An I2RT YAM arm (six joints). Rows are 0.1 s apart.
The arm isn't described. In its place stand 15 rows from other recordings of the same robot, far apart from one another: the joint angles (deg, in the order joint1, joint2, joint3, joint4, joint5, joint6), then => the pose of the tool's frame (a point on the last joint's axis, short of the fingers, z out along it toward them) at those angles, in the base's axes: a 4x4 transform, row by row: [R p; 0 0 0 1], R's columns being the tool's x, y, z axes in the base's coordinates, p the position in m.
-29.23 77.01 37.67 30.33 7.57 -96.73 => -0.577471, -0.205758, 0.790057, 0.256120; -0.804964, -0.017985, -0.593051, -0.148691; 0.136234, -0.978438, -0.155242, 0.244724; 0, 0, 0, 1
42.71 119.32 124.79 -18.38 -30.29 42.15 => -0.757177, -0.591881, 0.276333, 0.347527; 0.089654, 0.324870, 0.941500, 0.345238; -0.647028, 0.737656, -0.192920, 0.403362; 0, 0, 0, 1
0.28 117.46 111.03 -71.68 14.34 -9.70 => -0.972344, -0.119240, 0.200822, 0.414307; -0.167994, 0.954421, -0.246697, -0.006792; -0.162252, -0.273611, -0.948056, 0.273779; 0, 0, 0, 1
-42.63 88.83 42.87 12.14 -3.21 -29.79 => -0.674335, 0.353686, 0.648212, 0.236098; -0.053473, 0.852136, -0.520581, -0.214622; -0.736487, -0.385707, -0.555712, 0.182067; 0, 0, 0, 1
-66.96 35.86 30.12 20.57 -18.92 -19.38 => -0.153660, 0.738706, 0.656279, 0.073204; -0.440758, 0.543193, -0.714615, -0.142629; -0.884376, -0.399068, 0.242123, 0.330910; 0, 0, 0, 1
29.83 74.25 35.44 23.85 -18.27 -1.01 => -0.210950, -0.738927, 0.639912, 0.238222; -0.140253, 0.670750, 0.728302, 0.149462; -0.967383, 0.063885, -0.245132, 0.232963; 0, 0, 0, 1
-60.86 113.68 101.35 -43.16 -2.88 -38.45 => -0.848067, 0.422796, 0.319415, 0.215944; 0.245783, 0.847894, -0.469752, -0.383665; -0.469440, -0.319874, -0.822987, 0.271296; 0, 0, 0, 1
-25.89 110.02 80.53 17.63 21.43 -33.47 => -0.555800, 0.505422, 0.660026, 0.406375; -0.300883, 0.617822, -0.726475, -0.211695; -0.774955, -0.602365, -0.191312, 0.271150; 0, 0, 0, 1
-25.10 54.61 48.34 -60.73 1.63 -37.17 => -0.926506, -0.157729, 0.341624, 0.144473; -0.232908, 0.953470, -0.191440, -0.068794; -0.295533, -0.256937, -0.920132, 0.260732; 0, 0, 0, 1
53.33 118.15 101.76 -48.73 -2.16 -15.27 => -0.309064, -0.925044, 0.220846, 0.263261; -0.855781, 0.371803, 0.359723, 0.355826; -0.414871, -0.077819, -0.906546, 0.235299; 0, 0, 0, 1
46.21 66.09 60.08 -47.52 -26.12 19.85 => -0.805013, -0.591016, 0.051518, 0.145027; -0.399184, 0.603863, 0.689929, 0.173934; -0.438869, 0.534836, -0.722042, 0.303651; 0, 0, 0, 1
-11.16 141.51 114.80 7.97 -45.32 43.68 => -0.590206, -0.161654, 0.790901, 0.560435; 0.611410, 0.550214, 0.568721, -0.084761; -0.527100, 0.819227, -0.225903, 0.189469; 0, 0, 0, 1
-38.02 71.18 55.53 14.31 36.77 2.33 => 0.020818, 0.964793, 0.262185, 0.214882; 0.025062, 0.261656, -0.964836, -0.195055; -0.999469, 0.026657, -0.018733, 0.352674; 0, 0, 0, 1
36.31 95.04 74.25 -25.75 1.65 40.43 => -0.818747, -0.059085, 0.571106, 0.297887; 0.202805, 0.900811, 0.383940, 0.217628; -0.537143, 0.430173, -0.725554, 0.266070; 0, 0, 0, 1
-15.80 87.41 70.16 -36.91 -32.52 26.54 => -0.730579, 0.282964, 0.621439, 0.313840; 0.598289, 0.703899, 0.382854, -0.068918; -0.329096, 0.651505, -0.683548, 0.277558; 0, 0, 0, 1
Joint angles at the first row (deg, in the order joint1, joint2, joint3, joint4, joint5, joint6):
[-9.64 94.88 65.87 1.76 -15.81 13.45]
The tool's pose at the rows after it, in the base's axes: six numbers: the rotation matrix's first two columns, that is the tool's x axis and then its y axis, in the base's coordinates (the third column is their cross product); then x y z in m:
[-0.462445, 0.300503, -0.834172, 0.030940, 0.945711, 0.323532, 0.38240, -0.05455, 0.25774]
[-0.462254, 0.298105, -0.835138, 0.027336, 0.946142, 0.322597, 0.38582, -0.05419, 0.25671]
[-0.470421, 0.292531, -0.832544, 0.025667, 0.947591, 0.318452, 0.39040, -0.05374, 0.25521]
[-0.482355, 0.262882, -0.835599, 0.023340, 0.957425, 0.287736, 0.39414, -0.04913, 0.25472]
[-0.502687, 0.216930, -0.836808, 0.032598, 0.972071, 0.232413, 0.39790, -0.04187, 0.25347]
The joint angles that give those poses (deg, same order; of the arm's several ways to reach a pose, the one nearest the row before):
[-9.54 95.95 66.52 1.80 -15.60 13.19]
[-9.41 96.71 67.10 2.05 -15.63 13.12]
[-9.23 97.79 68.17 1.55 -15.56 12.79]
[-8.37 98.50 69.22 0.42 -14.21 11.30]
[-7.00 99.26 70.43 -1.53 -11.19 9.04]

